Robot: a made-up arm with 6 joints.
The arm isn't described. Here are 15 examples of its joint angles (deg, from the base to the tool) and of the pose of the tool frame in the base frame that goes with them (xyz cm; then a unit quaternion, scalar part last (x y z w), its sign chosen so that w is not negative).
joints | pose
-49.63 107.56 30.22 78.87 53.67 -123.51 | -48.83 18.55 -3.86 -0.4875 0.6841 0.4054 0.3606
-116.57 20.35 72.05 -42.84 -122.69 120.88 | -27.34 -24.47 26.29 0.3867 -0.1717 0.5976 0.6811
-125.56 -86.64 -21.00 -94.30 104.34 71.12 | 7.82 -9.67 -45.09 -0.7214 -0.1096 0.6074 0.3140
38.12 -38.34 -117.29 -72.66 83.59 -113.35 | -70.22 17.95 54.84 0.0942 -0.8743 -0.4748 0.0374
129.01 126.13 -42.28 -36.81 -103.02 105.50 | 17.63 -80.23 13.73 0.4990 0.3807 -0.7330 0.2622
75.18 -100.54 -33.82 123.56 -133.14 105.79 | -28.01 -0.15 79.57 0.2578 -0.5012 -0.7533 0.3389
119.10 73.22 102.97 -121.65 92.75 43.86 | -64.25 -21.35 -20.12 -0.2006 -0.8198 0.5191 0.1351
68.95 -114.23 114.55 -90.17 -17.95 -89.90 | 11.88 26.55 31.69 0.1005 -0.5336 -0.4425 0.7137
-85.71 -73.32 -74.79 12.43 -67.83 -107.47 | 59.91 34.97 -34.13 0.0565 0.7011 -0.7095 0.0422
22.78 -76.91 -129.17 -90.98 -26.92 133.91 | 0.01 -14.36 23.10 0.4889 0.3322 -0.6679 0.4523
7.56 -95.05 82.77 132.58 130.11 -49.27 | -37.41 18.18 -11.70 0.0834 0.5443 -0.7001 0.4545
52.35 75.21 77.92 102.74 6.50 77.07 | -15.24 4.84 -9.41 0.2936 0.7438 -0.1623 0.5782
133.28 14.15 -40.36 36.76 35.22 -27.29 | -40.58 -27.13 -27.55 -0.1569 0.1162 0.8009 0.5660
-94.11 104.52 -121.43 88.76 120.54 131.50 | -7.07 -21.92 62.86 0.5746 -0.6337 -0.3759 0.3563
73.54 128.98 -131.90 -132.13 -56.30 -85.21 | -80.11 -16.52 -8.43 0.6264 -0.2238 0.6915 0.2817
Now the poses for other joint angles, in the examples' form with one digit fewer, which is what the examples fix.
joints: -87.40 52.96 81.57 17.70 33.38 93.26
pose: 41.2 -18.1 -18.4 0.614 0.400 -0.542 0.410
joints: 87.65 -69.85 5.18 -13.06 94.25 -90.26
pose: -53.9 -36.9 -34.2 0.288 0.031 -0.957 0.019
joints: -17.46 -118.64 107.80 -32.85 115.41 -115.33
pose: 52.3 28.3 -2.0 -0.783 -0.289 0.112 0.540
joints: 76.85 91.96 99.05 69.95 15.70 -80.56
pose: -10.0 -58.9 16.2 0.704 -0.167 -0.676 0.137
